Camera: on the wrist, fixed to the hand. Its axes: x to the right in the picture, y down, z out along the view.
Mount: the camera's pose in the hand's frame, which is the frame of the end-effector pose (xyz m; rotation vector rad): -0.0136 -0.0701 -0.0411 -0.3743 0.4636 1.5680
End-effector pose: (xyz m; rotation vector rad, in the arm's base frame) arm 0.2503 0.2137 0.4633 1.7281 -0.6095 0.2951
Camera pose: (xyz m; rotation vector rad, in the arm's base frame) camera 0.2823 0.2665 0.4087 0.4609 -1.4374 1.4851
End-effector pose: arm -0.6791 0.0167 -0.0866 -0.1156 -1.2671 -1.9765
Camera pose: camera -0.7018 0.0057 -0.1650 -0.5824 -0.1930 -0.7113
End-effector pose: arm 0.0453 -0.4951 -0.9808 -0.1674 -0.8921 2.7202
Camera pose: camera 0.0817 -0.4217 -0.9718 1.1295 0.7077 -1.5905
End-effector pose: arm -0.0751 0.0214 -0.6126 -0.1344 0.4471 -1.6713
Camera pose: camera -0.1520 0.0494 -0.6224 0.2922 0.8865 -0.0436
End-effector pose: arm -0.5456 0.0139 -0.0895 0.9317 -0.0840 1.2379
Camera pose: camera -0.5096 0.0284 -0.1622 0.0609 -0.7507 2.7045
